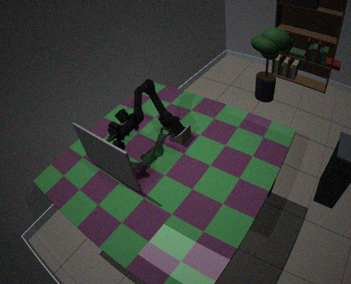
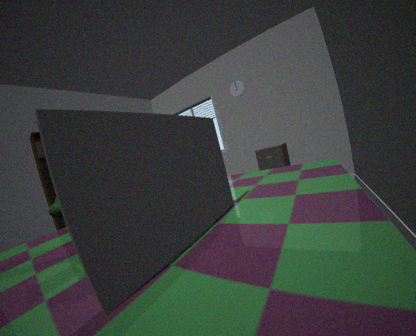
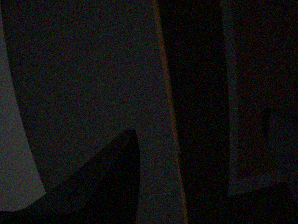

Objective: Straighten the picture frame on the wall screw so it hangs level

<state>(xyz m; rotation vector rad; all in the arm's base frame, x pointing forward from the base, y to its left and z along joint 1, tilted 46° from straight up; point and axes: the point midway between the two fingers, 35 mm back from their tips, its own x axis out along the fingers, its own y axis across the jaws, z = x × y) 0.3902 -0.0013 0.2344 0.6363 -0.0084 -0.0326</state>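
Now: the picture frame 5 cm below my gripper tip, 1 cm to the right of it and 1 cm ahead of it. The rest, counted from my gripper tip: grey wall panel 6 cm below, 2 cm to the right, 2 cm ahead.
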